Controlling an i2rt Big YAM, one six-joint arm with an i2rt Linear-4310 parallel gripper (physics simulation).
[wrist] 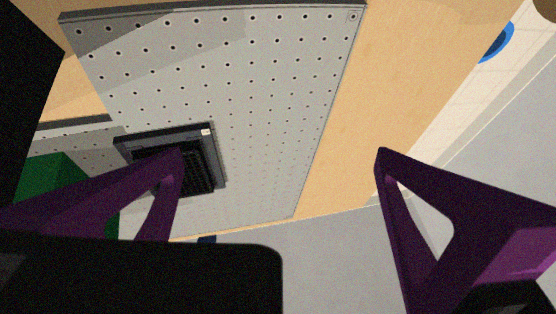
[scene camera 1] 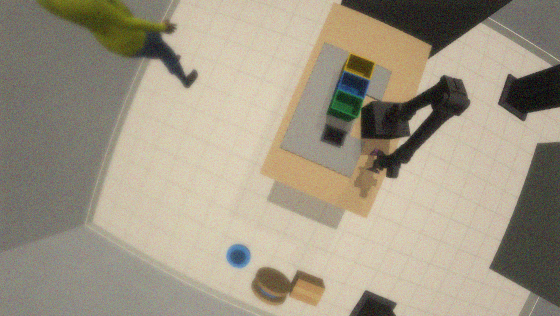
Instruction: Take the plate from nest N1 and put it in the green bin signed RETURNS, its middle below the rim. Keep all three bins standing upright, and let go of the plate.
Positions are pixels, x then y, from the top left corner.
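Labels:
There's a green bin in the wrist view [43, 173], and you'd get the same green bin in scene camera 1 [345, 106] too.

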